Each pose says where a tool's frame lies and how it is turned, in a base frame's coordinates. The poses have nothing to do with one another.
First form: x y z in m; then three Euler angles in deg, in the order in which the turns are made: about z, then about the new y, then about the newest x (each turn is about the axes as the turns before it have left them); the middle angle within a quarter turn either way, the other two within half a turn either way.
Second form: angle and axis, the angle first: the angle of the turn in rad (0 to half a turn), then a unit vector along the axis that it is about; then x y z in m. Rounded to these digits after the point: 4 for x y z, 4 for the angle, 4 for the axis.
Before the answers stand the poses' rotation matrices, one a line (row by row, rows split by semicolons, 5 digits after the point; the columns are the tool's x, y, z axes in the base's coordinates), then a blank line. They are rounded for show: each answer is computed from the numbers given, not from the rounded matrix.
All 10 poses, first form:
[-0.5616, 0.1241, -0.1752, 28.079, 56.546, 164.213]
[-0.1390, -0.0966, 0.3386, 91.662, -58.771, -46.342]
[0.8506, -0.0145, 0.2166, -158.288, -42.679, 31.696]
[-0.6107, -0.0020, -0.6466, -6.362, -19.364, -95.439]
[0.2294, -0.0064, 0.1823, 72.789, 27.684, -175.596]
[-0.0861, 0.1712, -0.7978, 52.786, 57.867, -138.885]
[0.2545, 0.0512, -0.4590, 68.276, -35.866, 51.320]
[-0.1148, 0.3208, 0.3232, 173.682, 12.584, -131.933]
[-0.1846, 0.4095, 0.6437, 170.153, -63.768, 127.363]
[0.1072, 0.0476, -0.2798, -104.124, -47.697, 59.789]
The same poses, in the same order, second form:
0.48638 0.65321 -0.58030; 0.25948 -0.74218 -0.61794; -0.83433 0.14998 -0.53047
-0.01504 -0.70800 -0.70605; 0.51824 0.59836 -0.61106; 0.85510 -0.37509 0.35792
-0.68301 0.64567 0.34149; -0.27197 -0.65872 0.70151; 0.67789 0.38626 0.62551
0.93762 0.31754 0.14155; -0.10454 -0.13078 0.98588; 0.33157 -0.93918 -0.08942
0.26202 0.94185 -0.21041; 0.84587 -0.32910 -0.41976; -0.46459 -0.06800 -0.88291
0.32168 0.26321 -0.90953; 0.42358 -0.89911 -0.11038; -0.84682 -0.34975 -0.40072
0.29995 -0.74987 0.58967; 0.75283 -0.19357 -0.62910; 0.58589 0.63263 0.50647
-0.97005 0.23464 0.06284; 0.10740 0.64637 -0.75543; -0.21787 -0.72606 -0.65221
-0.43550 0.80623 -0.40042; 0.07559 0.47600 0.87619; 0.89701 0.35131 -0.26824
-0.16424 0.64394 -0.74724; -0.65270 0.49703 0.57178; 0.73960 0.58164 0.33867

[2.6751, 0.8536, 0.2824, -0.4377, -0.5616, 0.1241, -0.1752]
[1.6002, 0.1180, -0.7809, 0.6134, -0.1390, -0.0966, 0.3386]
[2.6024, -0.3070, -0.3276, -0.8936, 0.8506, -0.0145, 0.2166]
[1.7126, -0.9723, -0.0960, -0.2132, -0.6107, -0.0020, -0.6466]
[2.9175, 0.7914, 0.5719, -0.2159, 0.2294, -0.0064, 0.1823]
[2.9936, -0.8118, -0.2127, 0.5439, -0.0861, 0.1712, -0.7978]
[1.7656, 0.6430, 0.0019, 0.7658, 0.2545, 0.0512, -0.4590]
[2.9862, 0.0949, 0.9067, -0.4110, -0.1148, 0.3208, 0.3232]
[2.2317, -0.3325, -0.8218, -0.4628, -0.1846, 0.4095, 0.6437]
[1.7358, 0.0050, -0.7537, -0.6573, 0.1072, 0.0476, -0.2798]

